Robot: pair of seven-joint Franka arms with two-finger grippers.
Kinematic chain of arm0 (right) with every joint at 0, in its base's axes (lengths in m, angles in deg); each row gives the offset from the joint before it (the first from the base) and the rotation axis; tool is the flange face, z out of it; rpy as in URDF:
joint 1: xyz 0 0 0.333 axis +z
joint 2: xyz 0 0 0 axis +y
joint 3: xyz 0 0 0.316 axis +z
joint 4: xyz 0.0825 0 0 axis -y
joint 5: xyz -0.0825 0 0.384 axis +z
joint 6: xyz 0 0 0 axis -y
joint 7: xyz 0.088 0 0 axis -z
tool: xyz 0 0 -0.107 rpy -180 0 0
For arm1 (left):
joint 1: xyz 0 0 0.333 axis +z
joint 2: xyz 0 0 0 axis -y
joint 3: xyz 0 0 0.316 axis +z
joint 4: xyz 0.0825 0 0 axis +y
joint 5: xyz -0.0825 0 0.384 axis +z
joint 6: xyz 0 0 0 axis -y
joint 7: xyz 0.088 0 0 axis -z
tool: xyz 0 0 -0.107 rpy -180 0 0
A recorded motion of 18 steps. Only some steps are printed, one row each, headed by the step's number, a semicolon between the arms.
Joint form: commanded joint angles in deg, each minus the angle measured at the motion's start. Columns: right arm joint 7, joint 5, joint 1, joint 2, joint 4, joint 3, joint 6; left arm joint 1, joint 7, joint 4, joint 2, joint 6, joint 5, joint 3.
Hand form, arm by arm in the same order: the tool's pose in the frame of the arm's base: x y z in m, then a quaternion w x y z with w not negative. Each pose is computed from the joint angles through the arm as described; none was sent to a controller.
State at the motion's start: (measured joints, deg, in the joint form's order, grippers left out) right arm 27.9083 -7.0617 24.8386 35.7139 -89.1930 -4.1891 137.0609; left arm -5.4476 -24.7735 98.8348 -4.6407 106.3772 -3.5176 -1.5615
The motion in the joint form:
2: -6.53 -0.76 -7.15 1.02 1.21 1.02 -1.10; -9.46 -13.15 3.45 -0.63 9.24 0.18 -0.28
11: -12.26 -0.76 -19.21 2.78 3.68 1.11 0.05; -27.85 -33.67 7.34 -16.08 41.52 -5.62 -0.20
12: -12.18 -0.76 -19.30 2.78 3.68 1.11 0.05; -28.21 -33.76 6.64 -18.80 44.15 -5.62 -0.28
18: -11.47 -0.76 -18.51 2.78 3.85 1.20 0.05; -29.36 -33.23 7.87 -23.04 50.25 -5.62 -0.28
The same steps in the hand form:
2: 0.7005 0.1869 0.2989 0.03446 0.99286 -0.00822 0.11389; 0.5779 -0.1768 0.5094 0.05763 0.97809 0.19389 0.04932
11: 0.7347 0.0390 0.2990 0.04888 0.98930 -0.06123 0.12311; 0.5477 -0.3789 0.3664 0.17267 0.94714 0.25788 0.08132
12: 0.7348 0.0379 0.2990 0.04889 0.98920 -0.06270 0.12310; 0.5513 -0.3861 0.3458 0.17576 0.94636 0.25739 0.08519
18: 0.7348 0.0490 0.3003 0.04652 0.98914 -0.06149 0.12514; 0.5452 -0.3956 0.2988 0.17643 0.94791 0.24881 0.09184

